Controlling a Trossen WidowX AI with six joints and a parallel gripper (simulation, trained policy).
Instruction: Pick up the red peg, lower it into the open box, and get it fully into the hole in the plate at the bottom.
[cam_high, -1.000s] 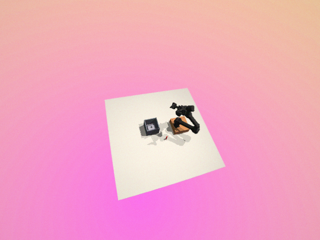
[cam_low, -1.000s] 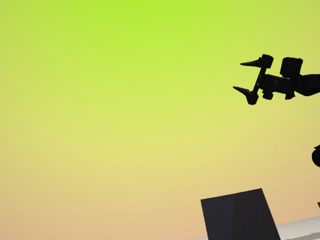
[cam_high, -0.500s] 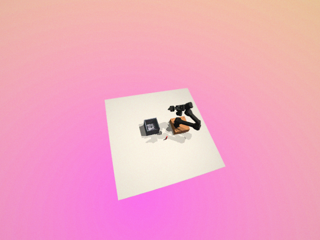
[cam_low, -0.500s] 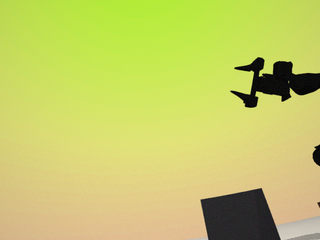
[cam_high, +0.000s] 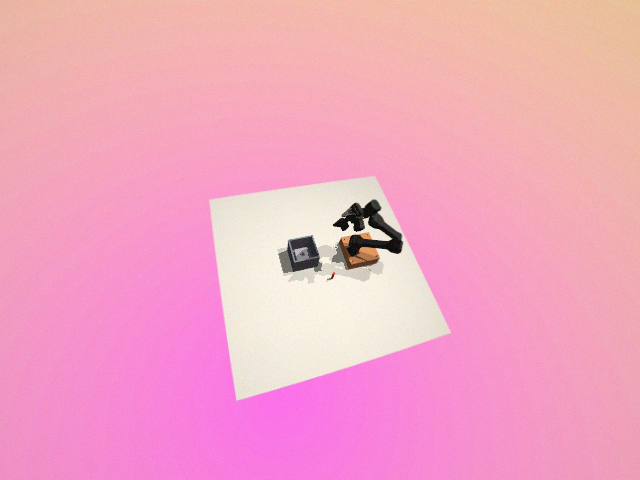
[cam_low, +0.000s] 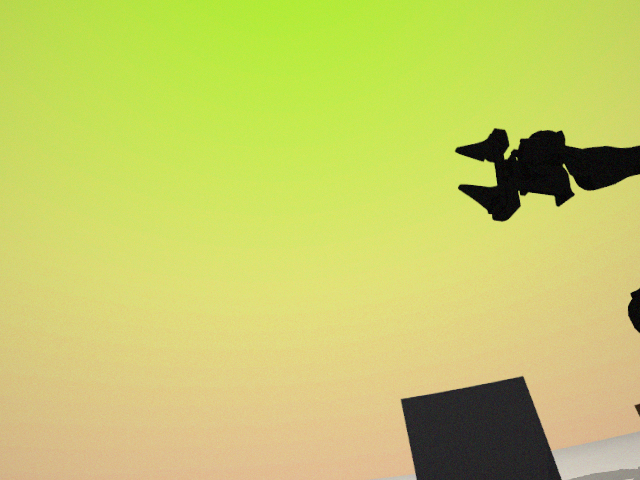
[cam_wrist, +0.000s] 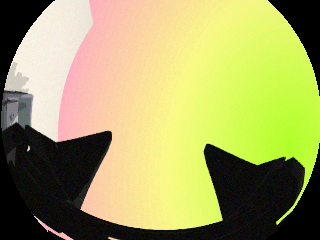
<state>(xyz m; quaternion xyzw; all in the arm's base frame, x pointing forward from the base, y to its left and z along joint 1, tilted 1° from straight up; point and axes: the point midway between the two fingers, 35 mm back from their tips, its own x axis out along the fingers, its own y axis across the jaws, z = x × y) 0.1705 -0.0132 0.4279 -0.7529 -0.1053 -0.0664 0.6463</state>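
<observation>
Right now the red peg is 10 mm behind my gripper tip, 100 mm to the left of it and 470 mm below it. The rest, counted from my gripper tip: light plate 100 mm ahead, 100 mm to the right, 470 mm below.
</observation>
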